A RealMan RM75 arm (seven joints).
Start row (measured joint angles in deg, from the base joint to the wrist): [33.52, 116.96, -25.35, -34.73, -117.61, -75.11, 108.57]
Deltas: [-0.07, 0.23, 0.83, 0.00, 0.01, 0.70, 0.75]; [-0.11, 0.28, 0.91, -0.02, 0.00, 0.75, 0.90]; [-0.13, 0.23, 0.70, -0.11, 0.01, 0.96, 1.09]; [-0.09, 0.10, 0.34, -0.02, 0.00, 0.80, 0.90]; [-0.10, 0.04, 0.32, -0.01, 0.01, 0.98, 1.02]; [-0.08, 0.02, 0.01, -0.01, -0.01, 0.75, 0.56]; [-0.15, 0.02, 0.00, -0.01, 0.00, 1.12, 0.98]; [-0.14, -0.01, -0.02, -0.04, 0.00, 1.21, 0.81]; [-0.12, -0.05, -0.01, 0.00, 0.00, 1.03, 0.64]
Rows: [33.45, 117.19, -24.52, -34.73, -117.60, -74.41, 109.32]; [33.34, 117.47, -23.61, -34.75, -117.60, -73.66, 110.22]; [33.21, 117.70, -22.91, -34.86, -117.59, -72.70, 111.31]; [33.12, 117.80, -22.57, -34.88, -117.59, -71.90, 112.21]; [33.02, 117.84, -22.25, -34.89, -117.58, -70.92, 113.23]; [32.94, 117.86, -22.24, -34.90, -117.59, -70.17, 113.79]; [32.79, 117.88, -22.24, -34.91, -117.59, -69.05, 114.77]; [32.65, 117.87, -22.26, -34.95, -117.59, -67.84, 115.58]; [32.53, 117.82, -22.27, -34.95, -117.59, -66.81, 116.22]
